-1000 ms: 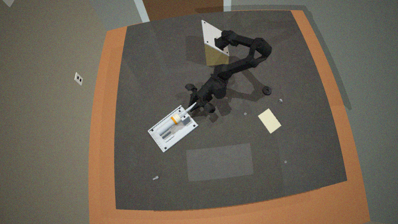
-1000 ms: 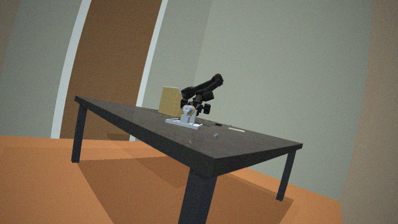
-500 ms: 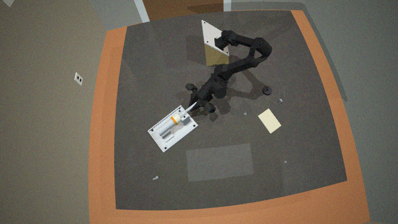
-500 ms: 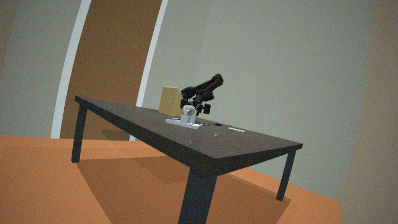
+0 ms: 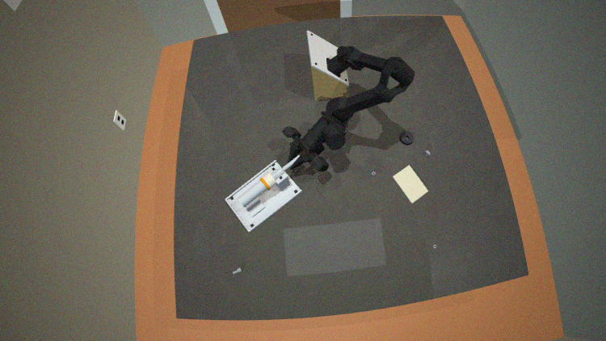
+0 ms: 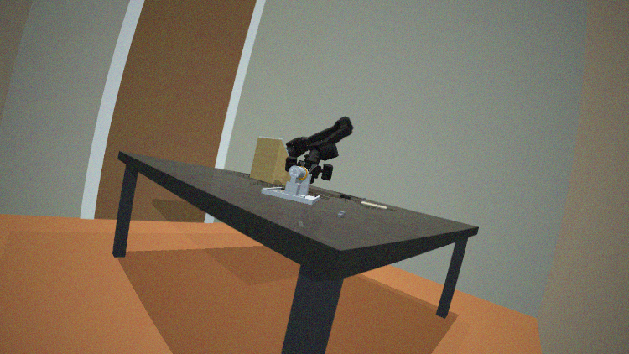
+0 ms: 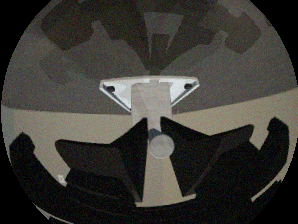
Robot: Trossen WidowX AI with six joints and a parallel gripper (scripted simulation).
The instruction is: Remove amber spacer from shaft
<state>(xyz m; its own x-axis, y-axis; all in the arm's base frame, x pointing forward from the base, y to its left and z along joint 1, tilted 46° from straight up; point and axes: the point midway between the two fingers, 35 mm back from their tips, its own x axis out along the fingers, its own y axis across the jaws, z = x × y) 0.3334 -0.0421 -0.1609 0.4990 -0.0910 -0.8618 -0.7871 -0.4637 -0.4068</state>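
Right now the pale shaft is 20 mm ahead of my gripper tip, 30 mm to the right of it and 20 mm above it. Also, from my gripper tip: white baseplate (80 mm ahead, 110 mm to the right, 10 mm below); small amber spacer (60 mm ahead, 80 mm to the right, 20 mm above); small bolt (340 mm ahead, 190 mm to the right, 60 mm below).
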